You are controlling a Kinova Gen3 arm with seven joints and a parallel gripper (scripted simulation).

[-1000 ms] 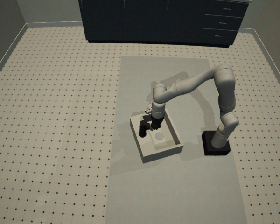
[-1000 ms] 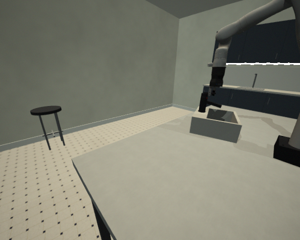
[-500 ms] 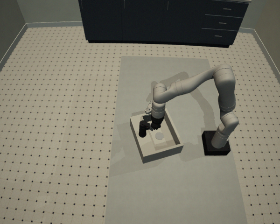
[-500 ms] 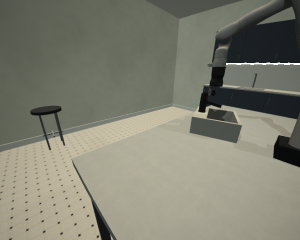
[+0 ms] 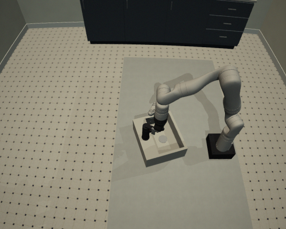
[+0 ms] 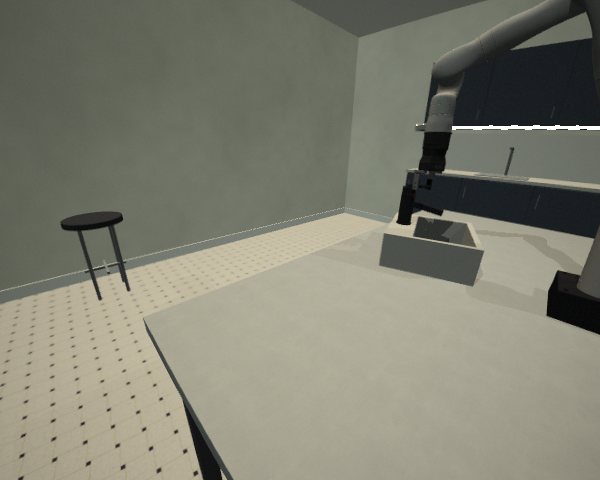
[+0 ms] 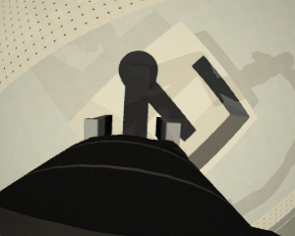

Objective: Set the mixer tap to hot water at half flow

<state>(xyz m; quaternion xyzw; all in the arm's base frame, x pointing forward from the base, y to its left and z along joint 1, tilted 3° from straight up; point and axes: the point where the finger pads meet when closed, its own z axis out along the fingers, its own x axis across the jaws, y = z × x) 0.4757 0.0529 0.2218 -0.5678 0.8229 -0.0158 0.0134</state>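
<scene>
Right now my hand is 20 mm short of the lever, 10 mm to the left of it and 10 mm above it. From my hand the other things lie so: sink basin (240 mm below, 70 mm to the right, 50 mm behind).
</scene>
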